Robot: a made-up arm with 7 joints. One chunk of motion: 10 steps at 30 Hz.
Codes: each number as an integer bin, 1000 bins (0 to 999) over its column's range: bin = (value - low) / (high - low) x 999, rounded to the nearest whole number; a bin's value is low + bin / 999 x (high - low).
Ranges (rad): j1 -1.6..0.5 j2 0..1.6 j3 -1.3..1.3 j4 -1.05..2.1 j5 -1.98..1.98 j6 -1.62..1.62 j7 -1.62..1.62
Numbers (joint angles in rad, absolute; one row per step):
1: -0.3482 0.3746 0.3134 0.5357 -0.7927 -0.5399 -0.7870
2: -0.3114 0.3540 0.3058 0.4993 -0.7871 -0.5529 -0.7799
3: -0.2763 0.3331 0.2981 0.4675 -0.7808 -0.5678 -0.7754
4: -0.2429 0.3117 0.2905 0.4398 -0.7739 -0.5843 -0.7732
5: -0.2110 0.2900 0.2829 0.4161 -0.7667 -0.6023 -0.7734
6: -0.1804 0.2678 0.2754 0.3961 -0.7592 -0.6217 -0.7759
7: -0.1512 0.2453 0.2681 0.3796 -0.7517 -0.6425 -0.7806
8: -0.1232 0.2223 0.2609 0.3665 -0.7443 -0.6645 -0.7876
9: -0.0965 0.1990 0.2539 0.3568 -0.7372 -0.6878 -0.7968
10: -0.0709 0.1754 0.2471 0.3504 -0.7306 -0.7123 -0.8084
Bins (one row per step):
1: 595 234 620 503 300 333 257
2: 613 221 617 491 301 329 259
3: 630 208 614 481 303 324 260
4: 646 195 611 472 304 319 261
5: 661 181 608 465 306 314 261
6: 675 167 605 459 308 308 260
7: 689 153 603 453 310 301 259
8: 703 139 600 449 312 295 257
9: 715 124 597 446 314 287 254
10: 727 110 594 444 315 280 250

